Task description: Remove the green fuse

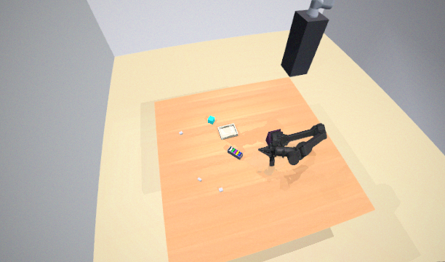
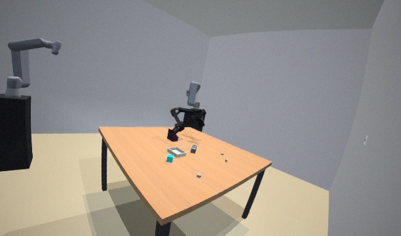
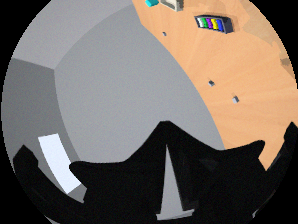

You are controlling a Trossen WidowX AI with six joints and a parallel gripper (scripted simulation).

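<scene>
Now: gripper tip 9 cm short of the green fuse, 15 cm to the left of it and 24 cm above it. Also, from my gripper tip: cyan cube: 18 cm ahead, 47 cm to the right, 24 cm below; grey tray: 8 cm ahead, 33 cm to the right, 26 cm below.
</scene>
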